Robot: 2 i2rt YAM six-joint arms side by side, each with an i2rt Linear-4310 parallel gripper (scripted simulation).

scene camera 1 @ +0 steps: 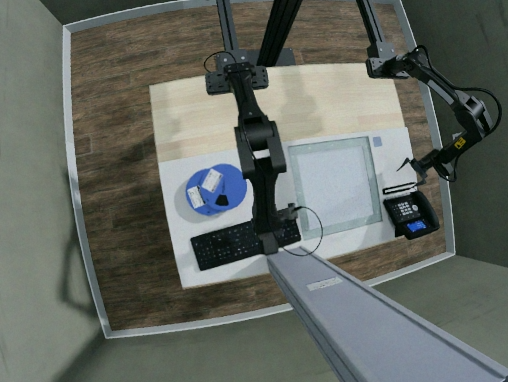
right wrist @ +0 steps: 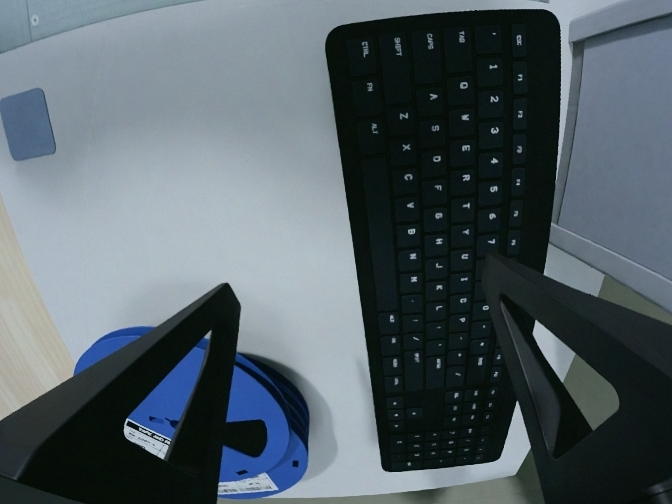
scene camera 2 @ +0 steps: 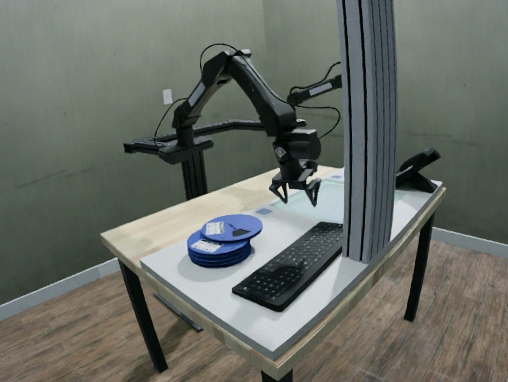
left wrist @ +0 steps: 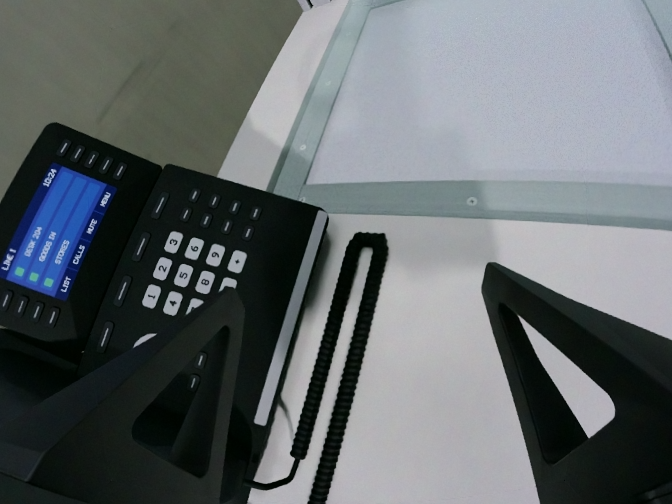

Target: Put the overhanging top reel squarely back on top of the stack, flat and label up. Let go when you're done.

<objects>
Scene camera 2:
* right gripper: 300, 204
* blue reel: 228, 229
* black keyboard: 275, 285
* black desk phone: 411, 175
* grey column: 375, 119
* pale framed pad: 330, 204
</objects>
